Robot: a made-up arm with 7 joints.
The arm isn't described. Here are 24 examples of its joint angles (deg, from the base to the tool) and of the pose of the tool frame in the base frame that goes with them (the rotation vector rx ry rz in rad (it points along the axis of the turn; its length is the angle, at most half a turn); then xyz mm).
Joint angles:
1: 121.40 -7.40 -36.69 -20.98 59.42 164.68 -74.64
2: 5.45 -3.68 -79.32 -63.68 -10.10 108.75 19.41
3: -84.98 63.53 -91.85 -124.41 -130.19 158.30 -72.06
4: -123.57 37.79 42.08 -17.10 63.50 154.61 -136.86
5: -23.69 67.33 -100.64 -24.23 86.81 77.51 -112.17
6: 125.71 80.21 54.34 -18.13 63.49 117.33 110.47
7: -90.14 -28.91 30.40 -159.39 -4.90 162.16 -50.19
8: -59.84 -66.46 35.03 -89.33 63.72 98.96 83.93
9: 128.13 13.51 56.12 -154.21 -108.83 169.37 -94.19
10: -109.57 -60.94 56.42 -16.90 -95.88 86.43 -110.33
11: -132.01 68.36 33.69 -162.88 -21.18 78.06 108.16
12: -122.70 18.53 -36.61 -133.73 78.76 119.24 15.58
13: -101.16 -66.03 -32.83 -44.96 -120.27 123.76 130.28
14: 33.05 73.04 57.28 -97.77 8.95 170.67 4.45
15: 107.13 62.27 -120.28 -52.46 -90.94 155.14 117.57
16: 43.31 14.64 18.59 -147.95 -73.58 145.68 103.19
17: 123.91 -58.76 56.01 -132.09 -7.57 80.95 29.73
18: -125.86 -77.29 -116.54 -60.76 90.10 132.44 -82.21
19: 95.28 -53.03 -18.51 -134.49 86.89 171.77 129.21
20: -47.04 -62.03 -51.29 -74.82 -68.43 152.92 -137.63
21: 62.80 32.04 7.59 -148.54 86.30 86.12 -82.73
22: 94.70 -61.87 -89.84 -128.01 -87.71 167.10 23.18
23: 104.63 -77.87 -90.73 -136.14 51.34 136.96 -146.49
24: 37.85 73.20 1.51 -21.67 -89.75 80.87 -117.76
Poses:
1: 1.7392 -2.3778 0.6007 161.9 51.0 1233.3
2: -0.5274 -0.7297 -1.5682 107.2 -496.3 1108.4
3: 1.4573 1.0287 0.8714 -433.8 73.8 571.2
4: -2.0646 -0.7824 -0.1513 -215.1 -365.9 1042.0
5: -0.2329 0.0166 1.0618 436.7 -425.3 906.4
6: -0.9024 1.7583 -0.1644 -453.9 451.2 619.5
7: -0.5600 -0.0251 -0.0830 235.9 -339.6 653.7
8: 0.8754 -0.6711 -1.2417 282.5 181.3 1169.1
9: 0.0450 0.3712 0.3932 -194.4 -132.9 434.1
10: -2.0150 1.3332 -0.7768 327.9 422.1 1070.6
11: 0.1739 2.3370 -1.1122 224.9 82.2 329.6
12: -0.6788 0.7866 2.0438 -447.7 -33.9 403.3
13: 1.2984 0.8831 -0.1215 -117.8 381.0 1163.2
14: 0.9125 0.3950 0.6089 74.1 556.4 456.5
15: -0.3130 -2.7697 0.4497 285.9 447.9 990.6
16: -0.2475 -0.4448 0.4461 100.5 350.5 400.2
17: -0.0568 -1.1331 2.0326 -468.4 28.0 794.9
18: 2.0782 0.3578 0.6215 -0.1 670.1 468.3
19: 0.7131 1.9623 -1.6903 213.1 300.8 884.5
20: -1.2389 1.3255 0.0656 -325.8 -129.9 1111.8
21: 1.3633 1.1503 0.8411 56.9 254.3 240.1
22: 0.3231 -1.0337 0.5295 471.8 133.9 721.1
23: 1.3119 -1.6911 1.2098 478.5 199.6 579.7
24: -1.3618 1.4518 1.9621 546.9 383.7 580.1
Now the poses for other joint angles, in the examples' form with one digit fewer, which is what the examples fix.
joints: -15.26 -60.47 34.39 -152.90 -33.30 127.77 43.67
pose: -0.771 -0.832 -0.265 403 170 823
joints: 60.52 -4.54 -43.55 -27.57 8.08 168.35 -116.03
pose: -1.922 -1.938 0.766 128 15 1231
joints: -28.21 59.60 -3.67 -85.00 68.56 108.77 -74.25
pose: 0.956 -0.397 -0.037 455 -294 303
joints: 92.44 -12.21 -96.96 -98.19 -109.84 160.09 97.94
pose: -0.316 -1.432 -0.286 543 12 781
